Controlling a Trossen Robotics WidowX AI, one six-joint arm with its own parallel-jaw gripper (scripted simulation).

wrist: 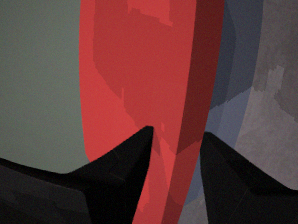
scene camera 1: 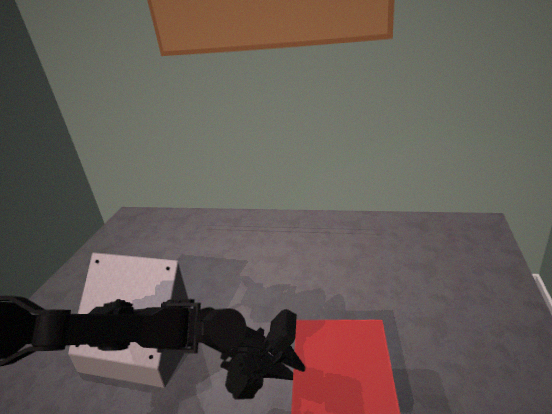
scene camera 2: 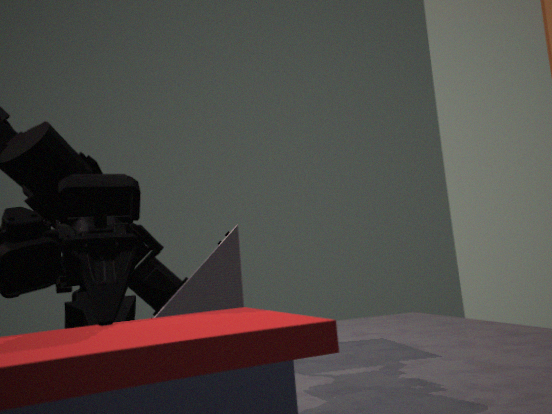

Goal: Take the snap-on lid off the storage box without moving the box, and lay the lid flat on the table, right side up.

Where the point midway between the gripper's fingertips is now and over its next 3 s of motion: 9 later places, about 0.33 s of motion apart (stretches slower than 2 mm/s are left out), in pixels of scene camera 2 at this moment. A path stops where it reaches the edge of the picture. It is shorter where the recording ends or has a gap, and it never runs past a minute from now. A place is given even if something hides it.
My gripper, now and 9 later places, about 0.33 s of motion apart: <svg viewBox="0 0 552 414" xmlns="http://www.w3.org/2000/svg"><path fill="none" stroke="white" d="M105 338L106 336L106 333L106 329L106 326L106 323L106 320L106 318L106 318L106 318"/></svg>
